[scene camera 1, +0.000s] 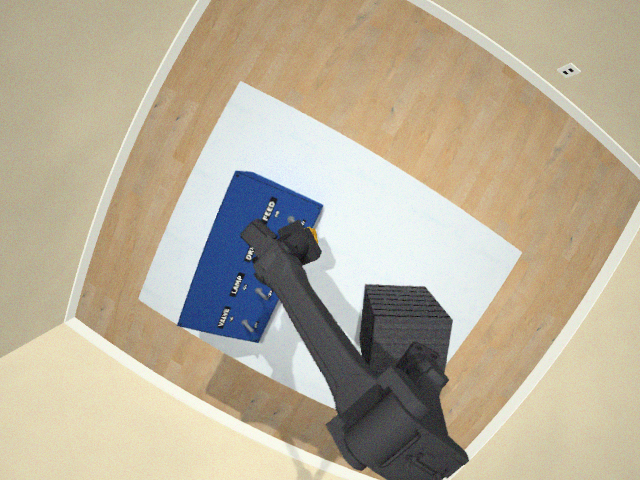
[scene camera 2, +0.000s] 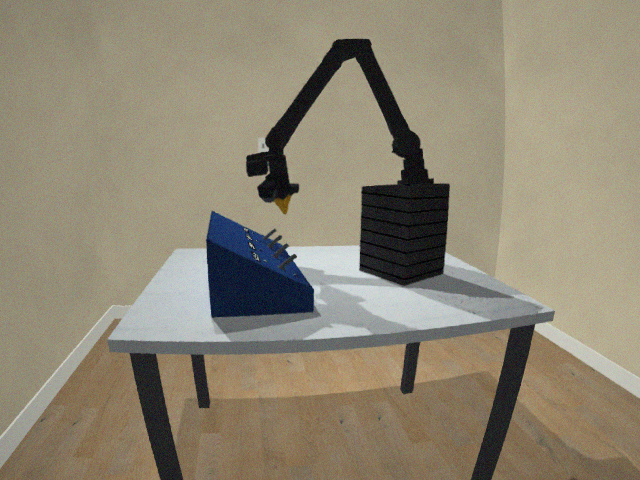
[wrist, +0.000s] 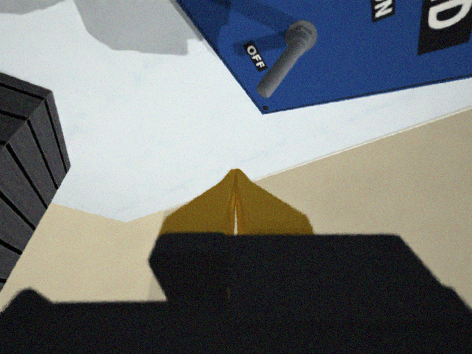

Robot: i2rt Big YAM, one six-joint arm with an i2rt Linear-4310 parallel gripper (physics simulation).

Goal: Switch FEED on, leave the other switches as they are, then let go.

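Pixels of known places: gripper, fingertip midpoint: (scene camera 1: 313, 230) (scene camera 2: 285, 213) (wrist: 235, 176); arm's base, link origin: (scene camera 1: 414, 365) (scene camera 2: 415, 184).
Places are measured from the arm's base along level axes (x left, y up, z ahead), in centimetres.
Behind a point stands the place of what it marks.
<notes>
The blue sloped switch box (scene camera 1: 206, 279) {x 12.3, y -12.4, z 59.4 cm} (scene camera 2: 248, 286) {x 29.8, y -21.9, z 52.2 cm} (wrist: 350, 65) {x -17.0, y -18.8, z 49.4 cm} stands on the table. The FEED lever (wrist: 285, 65) {x -13.7, y -17.6, z 45.2 cm} leans to the side of its OFF label (wrist: 255, 56) {x -14.0, y -21.8, z 43.2 cm}, away from the ON label (wrist: 384, 8) {x -13.9, y -17.8, z 50.9 cm}. The FEED label (scene camera 1: 268, 209) {x -13.6, y -16.5, z 53.4 cm} is at the upper end of the box in the first scene view. The LAMP lever (scene camera 1: 262, 293) {x 9.5, y -18.0, z 43.4 cm} and VALVE lever (scene camera 1: 248, 325) {x 21.4, y -18.0, z 42.4 cm} also lean toward their lower labels. The arm hides the DRIVE lever there. My gripper (scene camera 1: 313, 234) {x -15.6, y -11.6, z 39.8 cm} (scene camera 2: 284, 211) {x -15.6, y -11.6, z 39.8 cm} (wrist: 235, 176) {x -15.6, y -11.6, z 39.8 cm} is shut and empty, above the levers and apart from them.
A black ribbed pedestal (scene camera 1: 408, 330) {x -7.4, y -1.2, z 6.9 cm} (scene camera 2: 403, 232) {x 10.7, y -13.5, z 7.7 cm} (wrist: 30, 145) {x -7.7, y -22.2, z 12.9 cm} carries the arm on the other side of the white table (scene camera 1: 413, 222) {x -31.1, y -29.5, z 13.3 cm} (scene camera 2: 330, 345) {x 43.3, y -31.2, z 35.4 cm} (wrist: 130, 130) {x -16.2, y -29.5, z 18.2 cm}. The box's raised levers stick up from its slope below my gripper.
</notes>
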